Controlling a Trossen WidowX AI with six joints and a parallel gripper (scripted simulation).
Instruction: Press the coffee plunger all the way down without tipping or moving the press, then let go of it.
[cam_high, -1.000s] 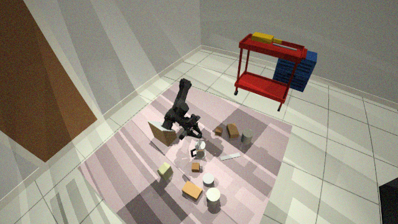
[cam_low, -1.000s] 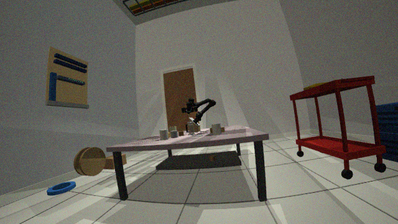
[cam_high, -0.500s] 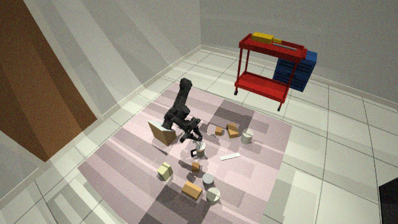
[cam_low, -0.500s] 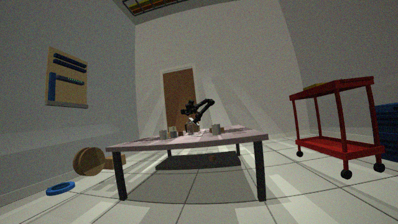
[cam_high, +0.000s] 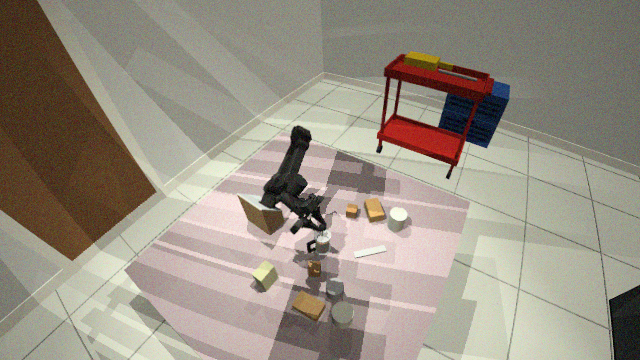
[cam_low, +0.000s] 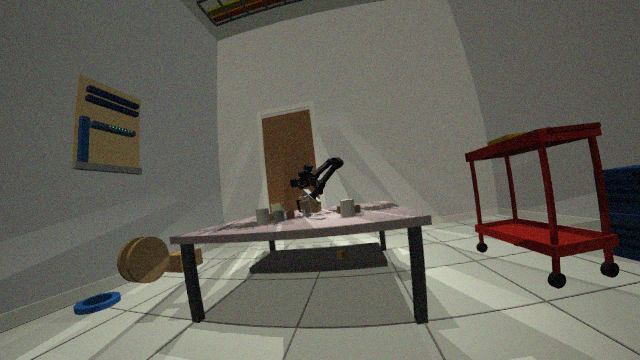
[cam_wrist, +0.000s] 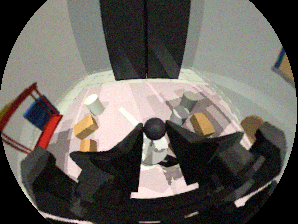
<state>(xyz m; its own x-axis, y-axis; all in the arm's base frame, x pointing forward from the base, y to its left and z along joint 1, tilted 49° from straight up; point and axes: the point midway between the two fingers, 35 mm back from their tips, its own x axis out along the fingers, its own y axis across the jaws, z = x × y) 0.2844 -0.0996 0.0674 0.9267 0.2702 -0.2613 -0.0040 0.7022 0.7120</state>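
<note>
My gripper tip is now 10 cm above the coffee press, 3 cm past it and 1 cm to the left of it. The rest, counted from my gripper tip: flat grey bar: 20 cm below, 17 cm ahead, 11 cm to the left; then pale yellow block: 24 cm to the right, 15 cm below, 14 cm behind.
</note>
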